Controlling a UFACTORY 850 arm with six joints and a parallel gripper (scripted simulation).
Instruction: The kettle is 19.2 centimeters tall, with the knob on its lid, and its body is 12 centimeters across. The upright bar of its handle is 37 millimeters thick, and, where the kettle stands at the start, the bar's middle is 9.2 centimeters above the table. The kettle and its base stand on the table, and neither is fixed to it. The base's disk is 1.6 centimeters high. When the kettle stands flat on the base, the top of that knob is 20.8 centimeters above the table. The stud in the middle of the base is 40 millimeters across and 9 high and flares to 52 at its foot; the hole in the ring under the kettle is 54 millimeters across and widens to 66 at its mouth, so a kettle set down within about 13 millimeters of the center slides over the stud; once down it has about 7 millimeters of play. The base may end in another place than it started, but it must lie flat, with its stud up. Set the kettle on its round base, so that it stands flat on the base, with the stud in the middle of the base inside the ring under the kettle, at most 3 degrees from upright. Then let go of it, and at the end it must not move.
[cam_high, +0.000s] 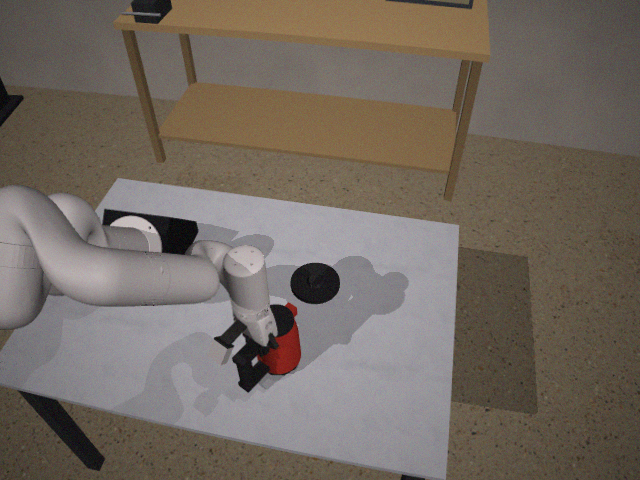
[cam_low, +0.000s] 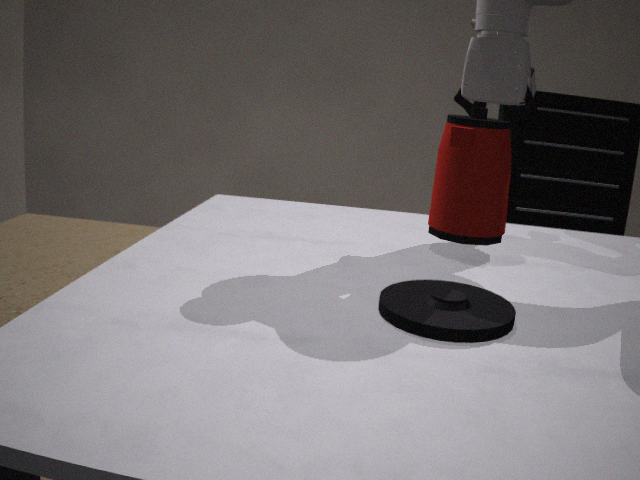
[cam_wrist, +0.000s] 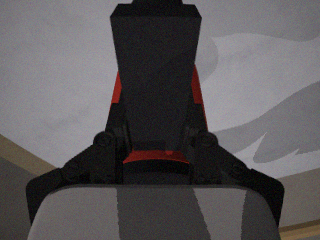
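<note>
Now: hand 2 cm short of the red kettle, 3 cm to the right of it and 5 cm above it. The rest, counted from my hand: round black base: 11 cm ahead, 33 cm to the left, 16 cm below.
</note>
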